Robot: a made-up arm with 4 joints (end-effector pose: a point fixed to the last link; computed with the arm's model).
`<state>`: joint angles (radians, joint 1 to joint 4).
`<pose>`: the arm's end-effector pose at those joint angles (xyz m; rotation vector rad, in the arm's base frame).
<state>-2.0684 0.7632 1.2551 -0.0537</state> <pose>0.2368 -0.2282 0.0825 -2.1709 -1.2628 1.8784</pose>
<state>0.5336 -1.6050 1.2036 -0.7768</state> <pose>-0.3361 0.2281 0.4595 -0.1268 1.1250 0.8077</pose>
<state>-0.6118 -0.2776 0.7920 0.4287</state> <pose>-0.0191 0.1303 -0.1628 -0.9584 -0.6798 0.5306</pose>
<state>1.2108 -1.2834 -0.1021 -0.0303</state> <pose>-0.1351 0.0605 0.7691 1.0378 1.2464 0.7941</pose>
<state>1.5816 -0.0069 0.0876 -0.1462</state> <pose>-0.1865 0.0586 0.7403 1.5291 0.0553 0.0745</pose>
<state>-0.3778 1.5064 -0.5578 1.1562</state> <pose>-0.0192 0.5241 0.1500 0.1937 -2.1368 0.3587</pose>
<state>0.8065 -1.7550 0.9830 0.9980</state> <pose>-0.2882 0.3885 0.3829 0.8418 -0.2787 0.5244</pose>
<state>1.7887 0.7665 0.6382 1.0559</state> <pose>0.2085 -0.1152 0.6583 0.4927 -1.6099 -1.6758</pose>
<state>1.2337 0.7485 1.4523 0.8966</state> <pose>0.2840 -0.0199 0.5844 -0.6187 -2.1740 -1.0746</pose>
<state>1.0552 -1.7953 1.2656 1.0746</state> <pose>-0.2745 0.3802 0.4342 1.1131 -0.6798 0.4881</pose>
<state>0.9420 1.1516 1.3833 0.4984</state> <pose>0.2553 0.0125 0.5701 -0.7270 -2.1336 -1.1219</pose>
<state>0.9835 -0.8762 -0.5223 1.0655</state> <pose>-0.0467 0.3447 0.6695 1.0652 0.3599 -0.1628</pose>
